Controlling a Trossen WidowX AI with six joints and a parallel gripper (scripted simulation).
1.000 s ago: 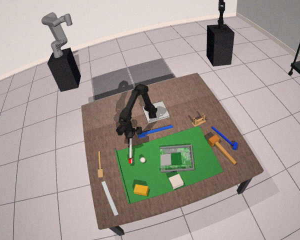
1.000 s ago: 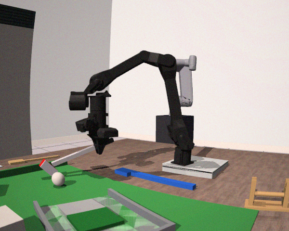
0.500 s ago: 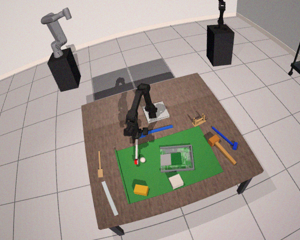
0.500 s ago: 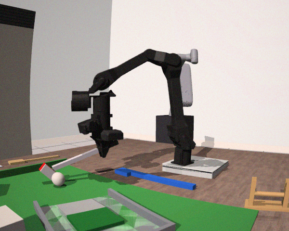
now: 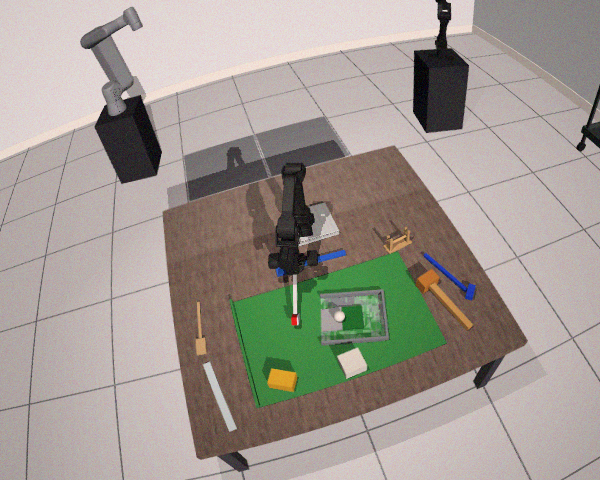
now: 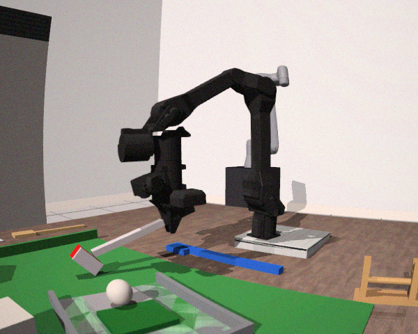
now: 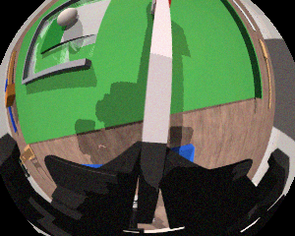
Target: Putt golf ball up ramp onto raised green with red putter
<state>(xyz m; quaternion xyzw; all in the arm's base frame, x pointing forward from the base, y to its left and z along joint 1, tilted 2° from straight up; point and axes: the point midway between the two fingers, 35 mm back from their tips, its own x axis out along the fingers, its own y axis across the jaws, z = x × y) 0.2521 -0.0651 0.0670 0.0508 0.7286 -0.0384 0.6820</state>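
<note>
Right now my gripper tip is 9 cm short of the red putter and 1 cm to the left of it. Round my gripper tip: white golf ball: 21 cm ahead, 14 cm to the left, 4 cm below; then orange block: 44 cm ahead, 10 cm to the right, 4 cm below; then cream block: 42 cm ahead, 15 cm to the left, 4 cm below.
</note>
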